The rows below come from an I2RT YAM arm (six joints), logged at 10 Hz.
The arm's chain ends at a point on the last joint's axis. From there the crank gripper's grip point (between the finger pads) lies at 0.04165 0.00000 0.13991 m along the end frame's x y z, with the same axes.
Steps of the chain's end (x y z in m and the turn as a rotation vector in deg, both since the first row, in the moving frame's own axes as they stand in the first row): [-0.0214, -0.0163, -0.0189, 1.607, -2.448, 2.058]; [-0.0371, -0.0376, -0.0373, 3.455, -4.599, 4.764]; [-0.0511, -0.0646, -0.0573, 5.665, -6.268, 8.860]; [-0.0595, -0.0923, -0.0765, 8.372, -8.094, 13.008]
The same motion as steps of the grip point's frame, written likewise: [-0.0274, -0.0189, -0.0173, 1.607, -2.448, 2.058]; [-0.0482, -0.0431, -0.0346, 3.455, -4.599, 4.764]; [-0.0660, -0.0733, -0.0540, 5.665, -6.268, 8.860]; [-0.0781, -0.1058, -0.0729, 8.372, -8.094, 13.008]
